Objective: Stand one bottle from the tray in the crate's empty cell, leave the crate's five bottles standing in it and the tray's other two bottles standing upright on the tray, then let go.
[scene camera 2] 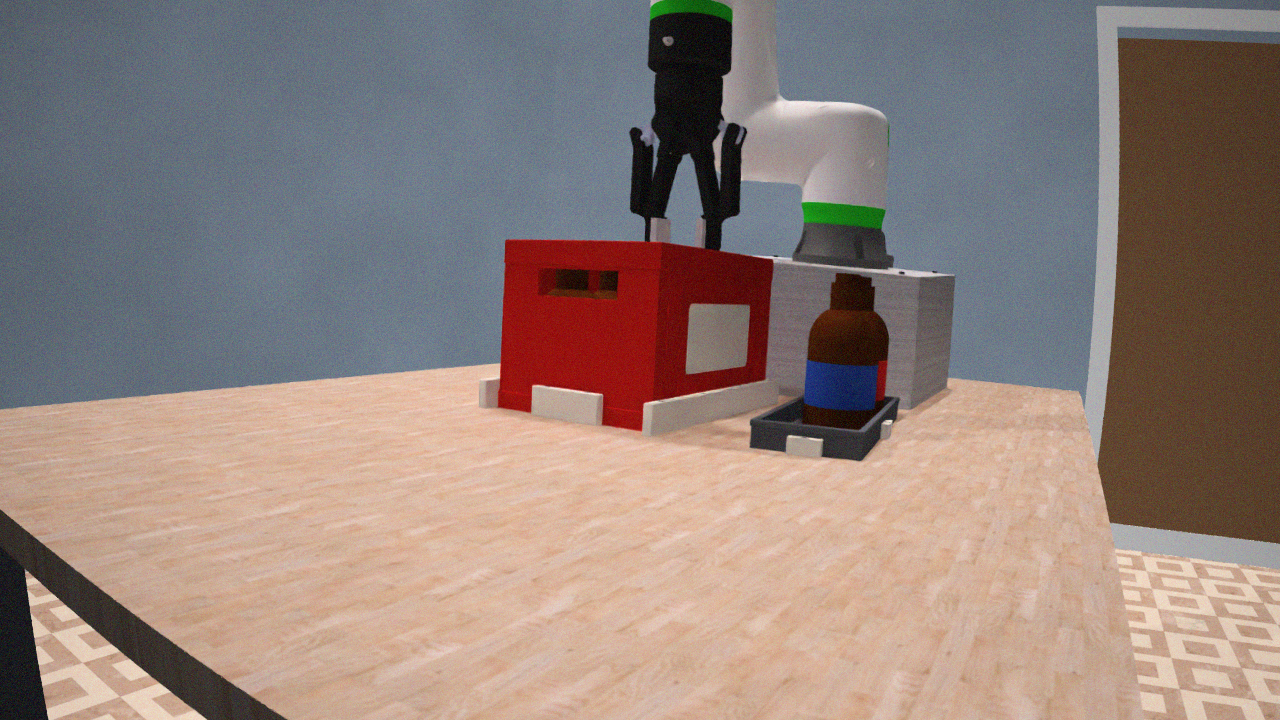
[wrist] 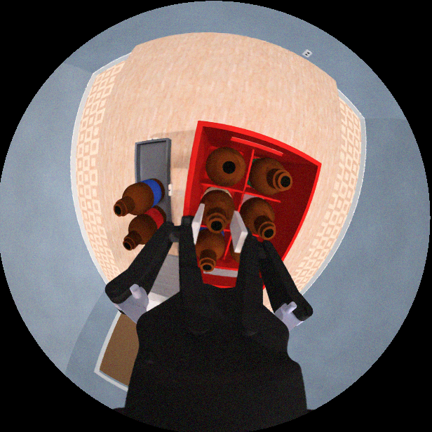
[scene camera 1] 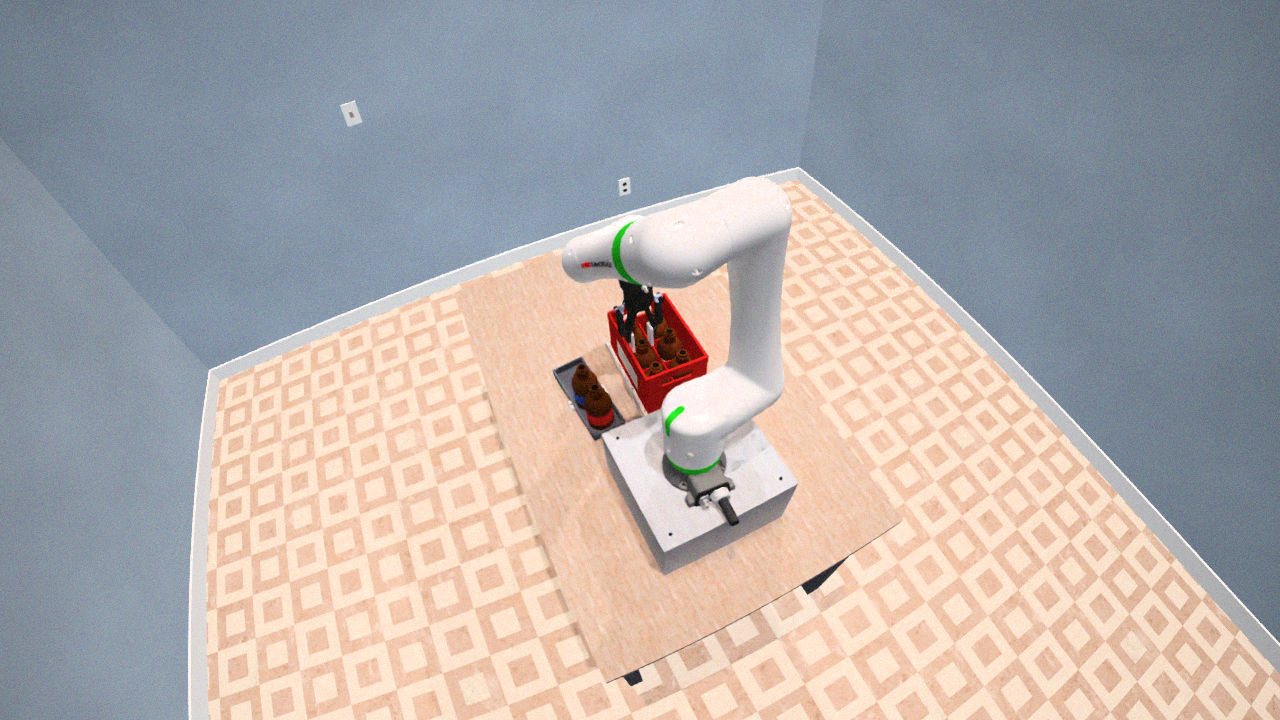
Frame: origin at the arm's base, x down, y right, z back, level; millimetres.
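Where they show: gripper, between the fingertips: (scene camera 1: 641, 345); arm's base, origin of its link: (scene camera 2: 840, 265) (scene camera 1: 694, 464).
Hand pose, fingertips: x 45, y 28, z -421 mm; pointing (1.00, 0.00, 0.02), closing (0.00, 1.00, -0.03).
Note:
Things, the pixels of their top centre, and the offset from my fingertips. "spot": a spot on its surface instead. Level surfaces: height alone.
- red crate, centre of its top: (scene camera 2: 649, 248) (scene camera 1: 656, 333) dx -36, dy +44, dz +3 mm
- blue-labelled bottle, centre of its top: (scene camera 2: 848, 273) (scene camera 1: 581, 367) dx -21, dy -182, dz +25 mm
- red-labelled bottle, centre of its top: (scene camera 1: 595, 387) dx -21, dy -169, dz +104 mm
- tray, a spot on its surface: (scene camera 2: 769, 436) spot: dx +127, dy -172, dz -120 mm
- wooden table, height of its surface: dx +139 mm
The red crate (scene camera 1: 657, 394) (scene camera 2: 577, 340) (wrist: 302, 200) holds brown bottles. In the wrist view, upright bottles show at the far left (wrist: 225, 165), far right (wrist: 270, 175), middle left (wrist: 216, 202), middle right (wrist: 257, 215) and near left (wrist: 210, 245); brown glass (wrist: 236, 254) shows partly behind a finger in the near right cell. My gripper (scene camera 1: 641, 336) (scene camera 2: 681, 234) (wrist: 217, 215) is partly open, its fingers apart on either side of the middle-left bottle's neck, holding nothing. A blue-labelled bottle (scene camera 1: 583, 385) (scene camera 2: 841, 340) (wrist: 139, 198) and a red-labelled bottle (scene camera 1: 598, 407) (wrist: 146, 226) stand upright on the tray (scene camera 1: 565, 368) (scene camera 2: 769, 436) (wrist: 152, 160).
The tray lies beside the crate's long side. Low pale stops (scene camera 2: 566, 404) edge the crate's base. The robot's grey pedestal (scene camera 1: 644, 474) (scene camera 2: 926, 331) stands close to the crate and tray on the wooden table (scene camera 1: 572, 519) (scene camera 2: 537, 555).

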